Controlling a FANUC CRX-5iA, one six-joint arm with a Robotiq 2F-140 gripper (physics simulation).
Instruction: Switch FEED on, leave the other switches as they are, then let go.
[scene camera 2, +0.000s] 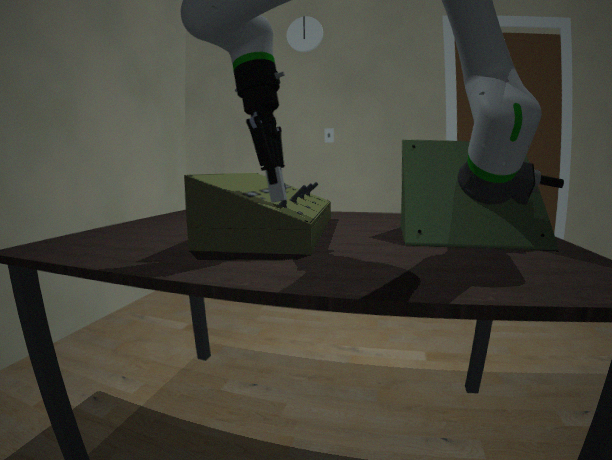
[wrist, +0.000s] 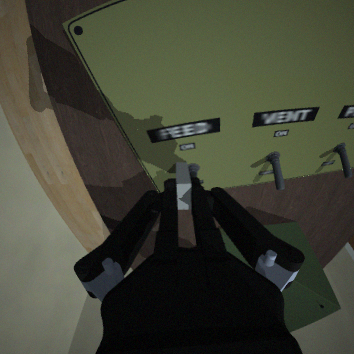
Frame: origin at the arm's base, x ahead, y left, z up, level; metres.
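Where they show: gripper, fingertip midpoint: (scene camera 2: 279, 201) (wrist: 181, 171); arm's base, origin of the base link: (scene camera 2: 486, 181).
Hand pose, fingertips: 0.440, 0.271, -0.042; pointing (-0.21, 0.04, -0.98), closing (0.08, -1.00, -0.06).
Note:
Each offset is from my fingertips to the top centre of the thing, as dx, dy, dz. "*": to the spot under its first point. Level surfaces: height alone.
The olive switch box (scene camera 2: 245, 232) (wrist: 200, 60) has a sloping panel with toggle levers. In the wrist view the FEED label {+0.066, +0.001, +0.018} (wrist: 184, 129) has an ON mark below it. The FEED lever {-0.002, -0.016, +0.037} (wrist: 194, 169) shows its round end right beside the fingertips; the rest is hidden behind the fingers, so its position cannot be told surely. My gripper (scene camera 2: 278, 199) (wrist: 181, 171) is shut and empty, its tips low over the panel at the FEED lever, close to or touching it. The VENT lever {+0.013, -0.135, +0.028} (wrist: 277, 171) and a third lever {* +0.043, -0.247, +0.010} (wrist: 343, 161) slant toward the panel's OFF edge.
A green slanted block (scene camera 2: 430, 200) (wrist: 312, 290) stands on the dark table {dz -0.099} (scene camera 2: 225, 275) (wrist: 95, 165), right of the switch box in the scene view. The robot's grey arm (scene camera 2: 505, 120) comes down in front of it. A door (scene camera 2: 542, 100) is in the wall behind.

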